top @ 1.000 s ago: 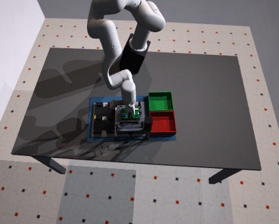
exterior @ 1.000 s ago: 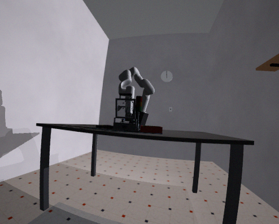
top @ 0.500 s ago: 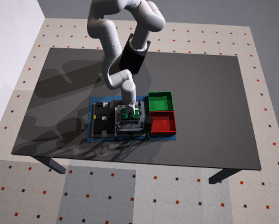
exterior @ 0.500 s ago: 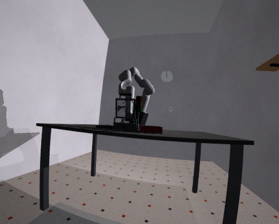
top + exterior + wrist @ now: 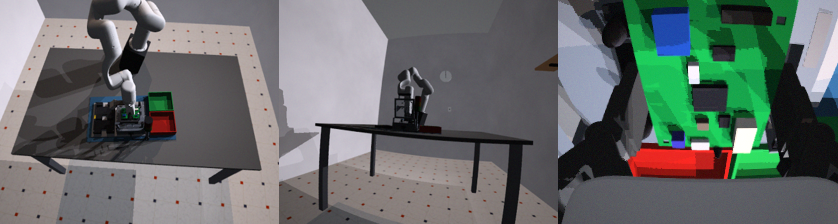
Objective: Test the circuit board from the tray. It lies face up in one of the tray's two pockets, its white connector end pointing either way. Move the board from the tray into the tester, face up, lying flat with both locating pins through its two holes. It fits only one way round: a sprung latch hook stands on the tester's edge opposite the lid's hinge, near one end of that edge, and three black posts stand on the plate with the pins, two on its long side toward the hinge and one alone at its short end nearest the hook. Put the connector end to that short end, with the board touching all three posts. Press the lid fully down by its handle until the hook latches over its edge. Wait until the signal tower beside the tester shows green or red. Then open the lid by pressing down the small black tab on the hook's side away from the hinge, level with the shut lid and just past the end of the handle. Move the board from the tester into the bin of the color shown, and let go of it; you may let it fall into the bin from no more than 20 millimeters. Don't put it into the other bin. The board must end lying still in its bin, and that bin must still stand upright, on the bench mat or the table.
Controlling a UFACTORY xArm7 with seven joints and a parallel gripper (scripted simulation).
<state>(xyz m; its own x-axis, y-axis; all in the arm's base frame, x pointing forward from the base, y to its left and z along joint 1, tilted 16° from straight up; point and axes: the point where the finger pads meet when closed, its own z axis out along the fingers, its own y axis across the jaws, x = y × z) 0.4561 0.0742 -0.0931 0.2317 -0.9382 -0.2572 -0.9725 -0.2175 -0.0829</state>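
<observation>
The green circuit board lies right at my hand. The rest, counted from my hand: tester lid 120 mm ahead, 30 mm to the left, 100 mm above; then green bin 150 mm behind, 170 mm to the left, 70 mm below; then red bin 210 mm to the left, 70 mm below.
</observation>
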